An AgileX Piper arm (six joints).
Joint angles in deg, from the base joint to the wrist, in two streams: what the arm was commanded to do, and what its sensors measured. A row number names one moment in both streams.
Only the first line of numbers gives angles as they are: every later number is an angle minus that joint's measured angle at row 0.
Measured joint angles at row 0: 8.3, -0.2, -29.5, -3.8, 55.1, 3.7
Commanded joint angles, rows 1 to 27: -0.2, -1.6, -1.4, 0.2, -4.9, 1.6; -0.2, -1.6, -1.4, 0.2, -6.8, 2.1; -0.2, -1.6, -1.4, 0.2, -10.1, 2.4; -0.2, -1.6, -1.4, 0.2, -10.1, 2.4; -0.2, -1.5, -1.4, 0.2, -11.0, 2.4; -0.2, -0.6, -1.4, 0.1, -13.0, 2.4; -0.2, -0.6, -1.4, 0.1, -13.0, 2.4; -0.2, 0.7, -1.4, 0.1, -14.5, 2.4; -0.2, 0.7, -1.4, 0.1, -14.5, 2.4; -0.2, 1.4, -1.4, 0.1, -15.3, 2.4; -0.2, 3.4, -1.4, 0.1, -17.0, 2.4; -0.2, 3.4, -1.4, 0.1, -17.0, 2.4; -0.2, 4.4, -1.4, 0.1, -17.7, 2.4; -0.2, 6.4, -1.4, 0.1, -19.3, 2.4; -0.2, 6.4, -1.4, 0.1, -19.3, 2.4; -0.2, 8.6, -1.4, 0.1, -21.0, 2.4; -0.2, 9.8, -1.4, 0.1, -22.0, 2.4; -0.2, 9.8, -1.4, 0.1, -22.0, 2.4; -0.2, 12.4, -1.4, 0.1, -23.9, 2.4; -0.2, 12.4, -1.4, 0.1, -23.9, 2.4; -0.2, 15.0, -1.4, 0.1, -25.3, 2.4; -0.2, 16.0, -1.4, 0.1, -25.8, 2.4; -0.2, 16.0, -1.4, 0.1, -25.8, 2.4; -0.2, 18.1, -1.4, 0.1, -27.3, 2.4; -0.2, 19.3, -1.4, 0.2, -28.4, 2.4; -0.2, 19.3, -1.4, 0.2, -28.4, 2.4; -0.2, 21.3, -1.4, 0.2, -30.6, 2.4
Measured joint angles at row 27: 0.0, 19.3, -0.9, 0.4, -27.1, 1.8
